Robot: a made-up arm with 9 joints. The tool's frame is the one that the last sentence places.
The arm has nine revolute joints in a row. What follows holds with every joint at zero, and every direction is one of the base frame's.
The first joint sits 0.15 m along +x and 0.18 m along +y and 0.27 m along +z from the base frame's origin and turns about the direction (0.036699, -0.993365, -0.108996), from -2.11 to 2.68 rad.
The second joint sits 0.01 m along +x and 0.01 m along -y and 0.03 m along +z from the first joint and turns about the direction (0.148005, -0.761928, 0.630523), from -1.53 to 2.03 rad.
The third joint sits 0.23 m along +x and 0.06 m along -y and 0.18 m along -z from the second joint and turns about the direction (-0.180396, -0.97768, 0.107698), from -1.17 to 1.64 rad.
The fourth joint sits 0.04 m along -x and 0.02 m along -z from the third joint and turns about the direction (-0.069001, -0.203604, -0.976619), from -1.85 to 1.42 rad.
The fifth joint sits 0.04 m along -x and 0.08 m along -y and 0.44 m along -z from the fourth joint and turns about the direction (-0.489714, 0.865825, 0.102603), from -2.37 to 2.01 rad.
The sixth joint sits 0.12 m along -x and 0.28 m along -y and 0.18 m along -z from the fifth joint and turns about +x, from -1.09 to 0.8 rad.
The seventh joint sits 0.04 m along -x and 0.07 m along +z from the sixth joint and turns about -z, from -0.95 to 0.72 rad.
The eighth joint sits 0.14 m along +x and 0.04 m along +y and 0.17 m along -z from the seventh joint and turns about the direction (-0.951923, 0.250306, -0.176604), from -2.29 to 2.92 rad.
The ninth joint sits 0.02 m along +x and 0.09 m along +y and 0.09 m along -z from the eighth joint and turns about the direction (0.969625, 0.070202, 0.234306), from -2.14 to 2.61 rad.
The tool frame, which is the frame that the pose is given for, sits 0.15 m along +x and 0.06 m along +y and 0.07 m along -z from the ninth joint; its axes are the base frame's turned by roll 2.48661, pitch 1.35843 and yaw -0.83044 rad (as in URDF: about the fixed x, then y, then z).
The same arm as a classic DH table. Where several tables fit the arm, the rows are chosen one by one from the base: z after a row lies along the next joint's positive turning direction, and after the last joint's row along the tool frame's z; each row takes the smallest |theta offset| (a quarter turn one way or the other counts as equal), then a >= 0, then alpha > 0; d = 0 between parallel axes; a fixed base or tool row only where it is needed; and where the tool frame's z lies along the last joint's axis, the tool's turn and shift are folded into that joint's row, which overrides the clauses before.
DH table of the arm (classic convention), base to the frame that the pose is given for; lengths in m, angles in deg. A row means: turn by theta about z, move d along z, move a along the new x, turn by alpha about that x. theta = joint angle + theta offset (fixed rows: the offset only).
base (fixed): theta_offset 2.12; d 0.2509; a 0.1565; alpha 96.26
joint 1: theta_offset -9.57; d -0.1993; a 0.0043; alpha -46.09
joint 2: theta_offset -23.73; d -0.0392; a 0.2936; alpha 38.17
joint 3: theta_offset 25.55; d 0.0663; a -0.0387; alpha 83.9
joint 4: theta_offset -41.6; d 0.4744; a -0.0017; alpha 104.05
joint 5: theta_offset 77.17; d -0.3282; a 0.1458; alpha 119.32
joint 6: theta_offset 83.24; d -0.3281; a 0; alpha 90
joint 7: theta_offset 14.73; d 0.1225; a 0.0743; alpha 79.83
joint 8: theta_offset 77.77; d 0.1023; a 0.1055; alpha 161.23
joint 9: theta_offset 6.71; d 0.4377; a 0.1133; alpha -166.15
tool (fixed): theta_offset 25.25; d 0.085; a 0; alpha 0
Joint limits (deg, base to tool): -120.89..153.55 -87.66..116.31 -67.04..93.97 -106..81.36 -135.79..115.16 -62.45..45.84 -54.43..41.25 -131.21..167.3 -122.61..149.54

